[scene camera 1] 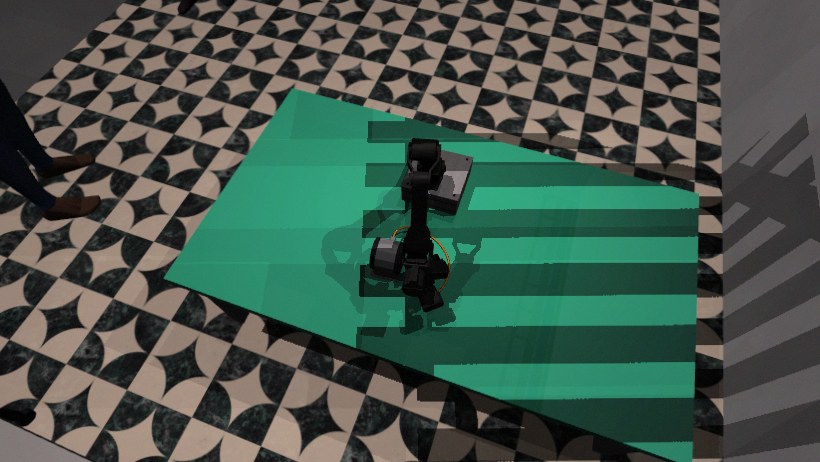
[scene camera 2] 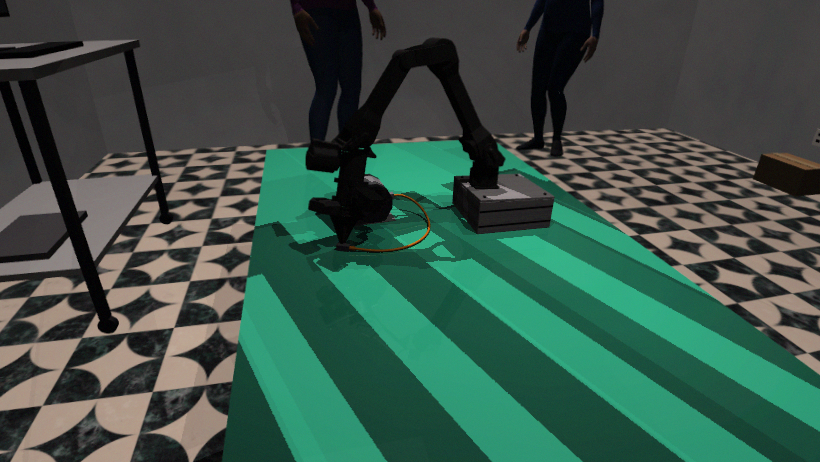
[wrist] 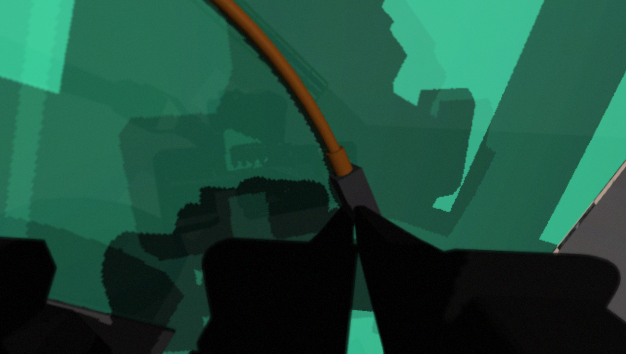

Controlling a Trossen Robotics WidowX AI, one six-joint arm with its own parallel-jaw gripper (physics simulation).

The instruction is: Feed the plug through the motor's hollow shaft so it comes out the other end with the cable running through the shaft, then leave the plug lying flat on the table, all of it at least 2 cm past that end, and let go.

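Frame: origin at the arm's base, x ahead, y left, z up, level; millimetres.
Where they show: gripper, fingertip midpoint: (scene camera 2: 342, 242) (wrist: 352, 213); arm's base, origin of the base link: (scene camera 1: 431, 181) (scene camera 2: 483, 185).
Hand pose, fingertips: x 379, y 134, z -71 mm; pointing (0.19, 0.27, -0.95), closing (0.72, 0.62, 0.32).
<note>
Each offset is from my fingertips to the top centre of the thing. Level surfaces: height alone.
The dark plug {dx -2, dy +8, dz +0 mm} (scene camera 2: 340, 247) (wrist: 356, 187) lies on the table, with the orange cable (scene camera 1: 448, 258) (scene camera 2: 429, 223) (wrist: 282, 65) leaving its back end and curving round towards the motor. The grey motor {dx -83, dy -166, dz +88 mm} (scene camera 1: 389, 255) (scene camera 2: 371, 180) with dark ends sits beside the gripper; the arm partly hides it, and its shaft opening cannot be made out. My gripper (scene camera 2: 343, 242) (wrist: 352, 213) points down at the plug. Its fingertips meet over the plug's body and hide its front part; no plug width shows between them. In the scene camera 1 view the fingertips are hidden.
The arm's grey base block (scene camera 1: 453, 186) (scene camera 2: 513, 209) stands on the green table {dz -14 mm} (scene camera 1: 258, 200) (scene camera 2: 401, 401), behind the motor and cable loop. A white-topped side table (scene camera 2: 103, 52) stands beyond the table's edge. Striped shadows cross the table.
</note>
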